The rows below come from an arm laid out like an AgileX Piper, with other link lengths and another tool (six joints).
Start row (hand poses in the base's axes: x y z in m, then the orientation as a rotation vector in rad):
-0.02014 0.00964 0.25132 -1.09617 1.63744 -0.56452
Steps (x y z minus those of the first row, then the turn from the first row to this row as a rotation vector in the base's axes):
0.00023 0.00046 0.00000 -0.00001 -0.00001 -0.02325
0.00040 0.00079 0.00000 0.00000 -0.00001 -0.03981
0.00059 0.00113 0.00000 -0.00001 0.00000 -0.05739
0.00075 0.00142 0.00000 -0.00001 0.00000 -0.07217
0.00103 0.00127 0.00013 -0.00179 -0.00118 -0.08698
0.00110 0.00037 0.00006 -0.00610 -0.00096 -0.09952
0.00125 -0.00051 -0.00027 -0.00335 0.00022 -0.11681
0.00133 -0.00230 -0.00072 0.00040 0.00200 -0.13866
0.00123 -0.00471 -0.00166 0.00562 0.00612 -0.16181
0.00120 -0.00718 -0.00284 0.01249 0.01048 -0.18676
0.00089 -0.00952 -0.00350 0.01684 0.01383 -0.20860
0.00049 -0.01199 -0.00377 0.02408 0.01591 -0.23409
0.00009 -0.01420 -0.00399 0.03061 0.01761 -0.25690
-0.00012 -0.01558 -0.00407 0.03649 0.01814 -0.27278
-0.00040 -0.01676 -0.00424 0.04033 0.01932 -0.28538
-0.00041 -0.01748 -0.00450 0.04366 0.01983 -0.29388
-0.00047 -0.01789 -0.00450 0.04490 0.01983 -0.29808
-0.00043 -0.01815 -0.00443 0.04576 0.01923 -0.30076
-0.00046 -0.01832 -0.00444 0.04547 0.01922 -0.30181
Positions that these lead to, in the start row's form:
-0.01991 0.01010 0.25132 -1.07835 1.65204 -0.57966
-0.01974 0.01043 0.25132 -1.06556 1.66236 -0.59042
-0.01955 0.01077 0.25132 -1.05191 1.67324 -0.60183
-0.01939 0.01106 0.25132 -1.04035 1.68232 -0.61141
-0.01911 0.01091 0.25145 -1.02949 1.69013 -0.62312
-0.01904 0.01001 0.25138 -1.02281 1.69744 -0.63495
-0.01889 0.00913 0.25105 -1.00759 1.70923 -0.64316
-0.01881 0.00734 0.25060 -0.98816 1.72430 -0.65312
-0.01891 0.00493 0.24966 -0.96746 1.74224 -0.66151
-0.01894 0.00246 0.24848 -0.94404 1.76148 -0.66942
-0.01925 0.00012 0.24782 -0.92438 1.77758 -0.67800
-0.01965 -0.00235 0.24755 -0.89892 1.79479 -0.68685
-0.02005 -0.00456 0.24733 -0.87587 1.80988 -0.69474
-0.02026 -0.00594 0.24725 -0.85851 1.81982 -0.69929
-0.02054 -0.00712 0.24708 -0.84559 1.82825 -0.70328
-0.02055 -0.00784 0.24682 -0.83620 1.83372 -0.70542
-0.02061 -0.00825 0.24682 -0.83174 1.83615 -0.70695
-0.02057 -0.00851 0.24689 -0.82860 1.83716 -0.70814
-0.02060 -0.00868 0.24688 -0.82792 1.83771 -0.70907

